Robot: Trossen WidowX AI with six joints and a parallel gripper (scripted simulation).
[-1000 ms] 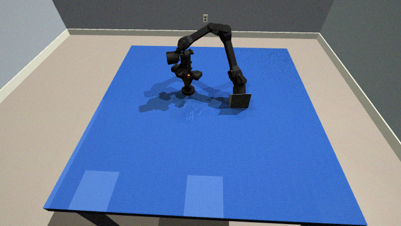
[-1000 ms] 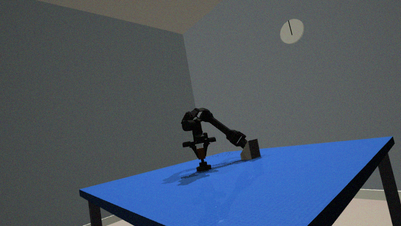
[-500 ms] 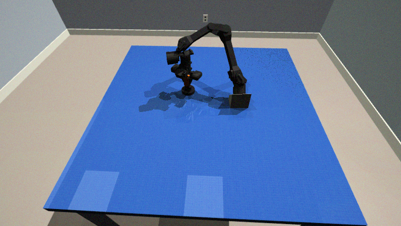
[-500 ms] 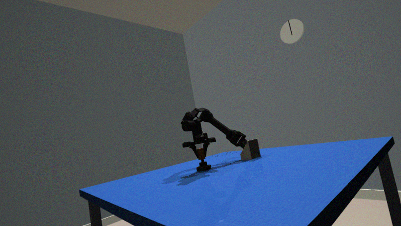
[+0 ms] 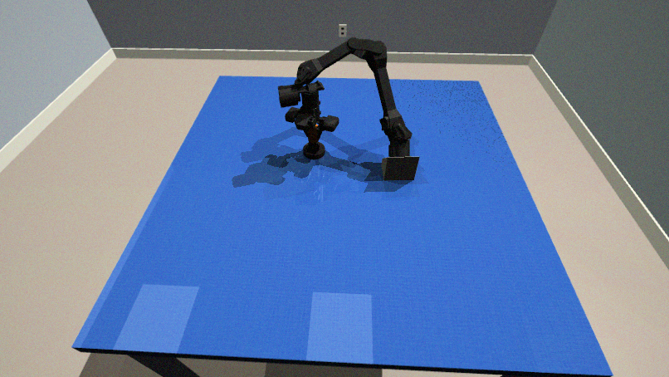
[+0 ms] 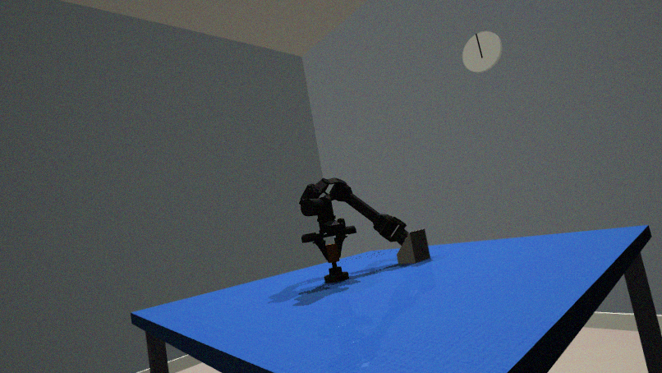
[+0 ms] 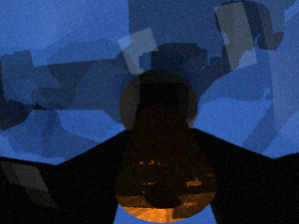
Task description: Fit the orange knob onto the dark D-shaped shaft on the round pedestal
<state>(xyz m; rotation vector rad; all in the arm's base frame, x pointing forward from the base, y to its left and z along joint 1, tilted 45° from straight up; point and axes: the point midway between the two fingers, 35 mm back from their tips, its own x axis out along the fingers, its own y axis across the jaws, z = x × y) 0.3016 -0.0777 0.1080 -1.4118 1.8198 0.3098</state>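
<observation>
Now: the orange knob 2 cm above my gripper tip. Round my gripper tip: dark round pedestal 4 cm below.
</observation>
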